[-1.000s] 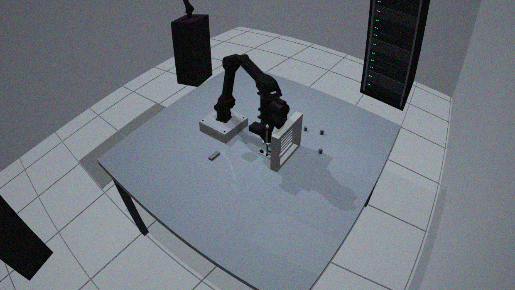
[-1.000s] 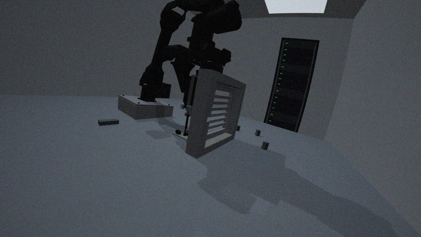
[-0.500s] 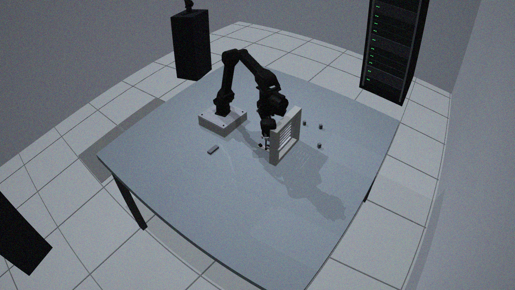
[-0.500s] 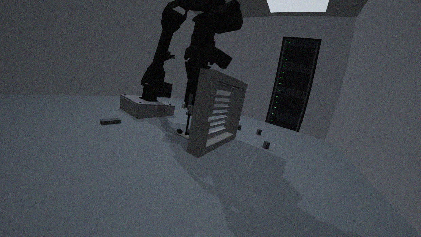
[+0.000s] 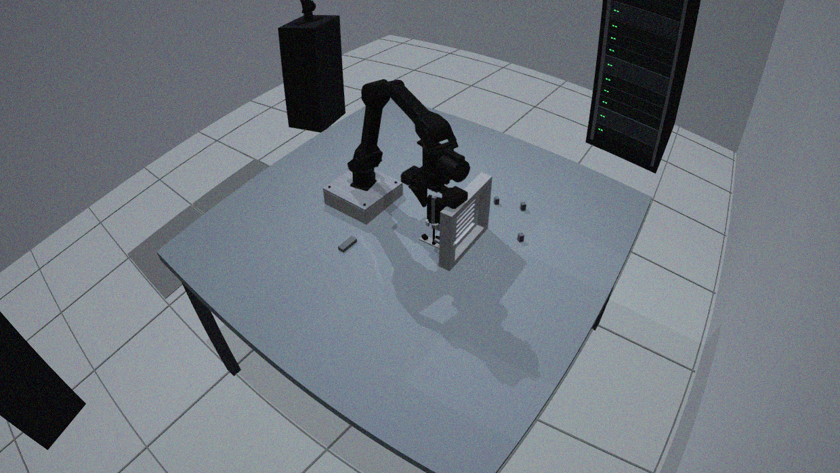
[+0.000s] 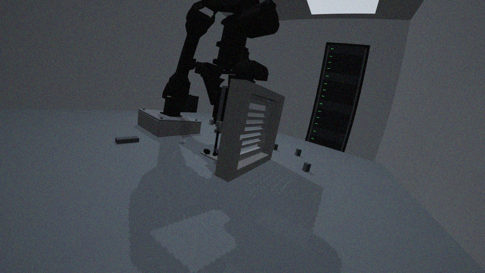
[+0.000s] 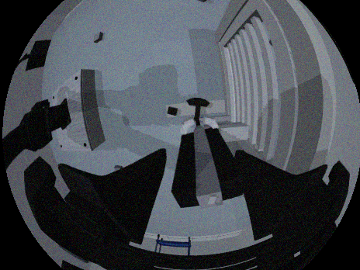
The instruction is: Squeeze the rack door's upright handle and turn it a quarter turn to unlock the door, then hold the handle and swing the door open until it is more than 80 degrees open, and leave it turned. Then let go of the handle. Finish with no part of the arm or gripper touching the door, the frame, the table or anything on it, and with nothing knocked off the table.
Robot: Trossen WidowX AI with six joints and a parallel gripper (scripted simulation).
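The upright handle is 30 mm below my gripper tip and 10 mm to the left of it. Round my gripper tip: flat grey block 230 mm behind, 130 mm below, 90 mm to the right.
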